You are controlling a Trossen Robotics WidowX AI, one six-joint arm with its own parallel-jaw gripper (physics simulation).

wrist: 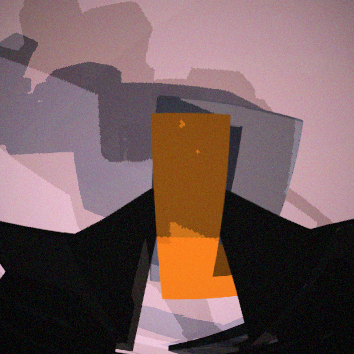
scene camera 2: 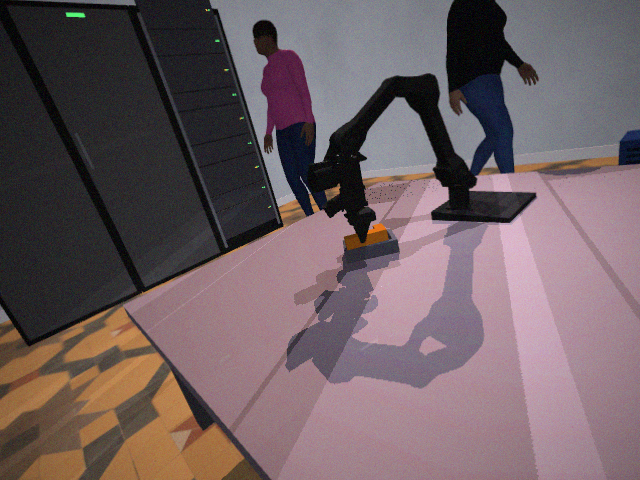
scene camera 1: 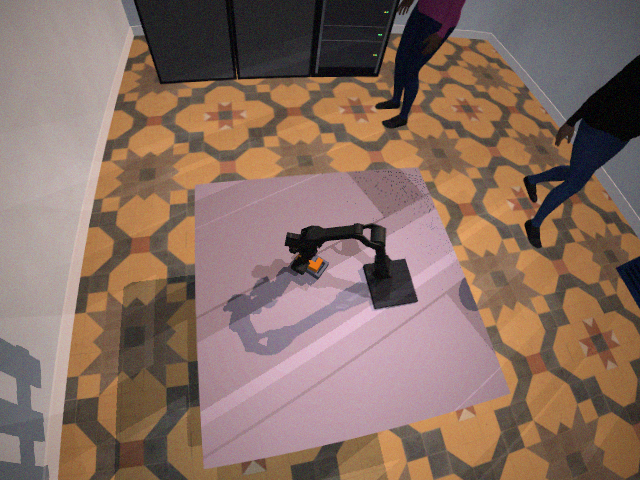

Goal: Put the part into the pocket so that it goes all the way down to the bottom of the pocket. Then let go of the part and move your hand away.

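Frame: origin at the arm's base, x up, y right, z ahead, level; millimetres.
Seen in the pictures: gripper, fingertip midpoint: (wrist: 186,195) (scene camera 2: 361,241) (scene camera 1: 305,262); arm's base, link origin: (scene camera 2: 459,205) (scene camera 1: 380,273).
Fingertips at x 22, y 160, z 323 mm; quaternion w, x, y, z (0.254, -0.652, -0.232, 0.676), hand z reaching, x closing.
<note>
Offsets run from my fingertips to a thing's top centre. Level surfaces: height alone.
The orange part {dz -19, dx +20, dy +1 mm} (scene camera 1: 316,264) (scene camera 2: 373,237) (wrist: 190,175) looks L-shaped from above. It stands at the grey-blue block with the pocket {dz -31, dx -9, dy -1 mm} (scene camera 1: 321,272) (scene camera 2: 373,250) (wrist: 265,155), with its upper portion showing above the block's rim in scene camera 2. How deep its underside sits is hidden. A dark gap shows beside the part in the wrist view. My gripper (scene camera 2: 362,238) (wrist: 186,195) is shut on the orange part, one black finger on each side. In scene camera 1 the gripper hides the left end of the part and block.
The block stands on the pink table {dx -46 mm} (scene camera 1: 330,387) (scene camera 2: 439,428). The arm's black base plate (scene camera 1: 398,294) (scene camera 2: 496,206) is to the right of the block. Dark cabinets (scene camera 1: 273,41) (scene camera 2: 103,129) and two people stand beyond the table.
</note>
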